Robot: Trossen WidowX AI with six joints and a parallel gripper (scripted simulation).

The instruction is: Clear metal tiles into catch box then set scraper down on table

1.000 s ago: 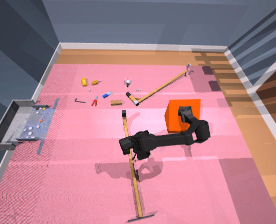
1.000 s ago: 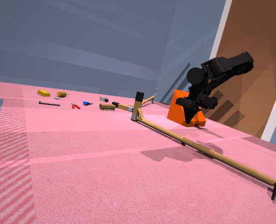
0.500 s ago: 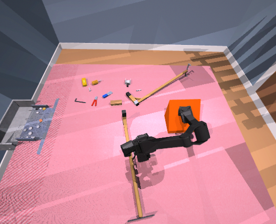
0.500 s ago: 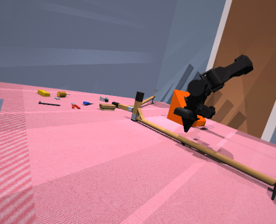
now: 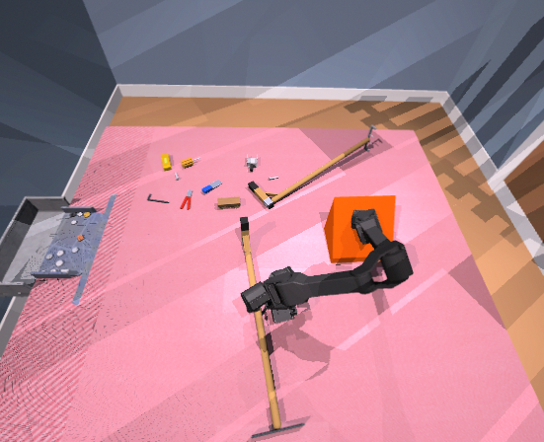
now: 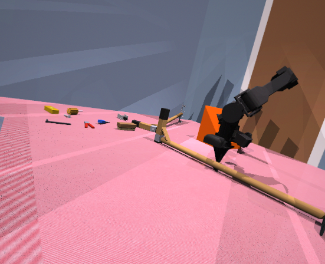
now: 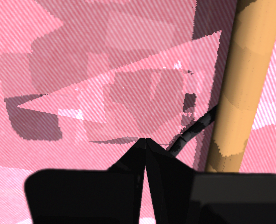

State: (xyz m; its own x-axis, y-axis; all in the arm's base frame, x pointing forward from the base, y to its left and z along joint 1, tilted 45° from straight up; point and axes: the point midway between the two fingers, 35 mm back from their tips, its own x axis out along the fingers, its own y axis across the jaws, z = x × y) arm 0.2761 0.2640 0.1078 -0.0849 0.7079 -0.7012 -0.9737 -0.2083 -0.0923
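Right now the black strip is 3 cm ahead of my gripper tip, 1 cm to the left of it and 1 cm below it. Round my gripper tip: wooden block 19 cm ahead, 40 cm to the right; then long scraper 5 cm ahead, 4 cm to the left, 5 cm above; then blue tool 27 cm ahead, 49 cm to the right.
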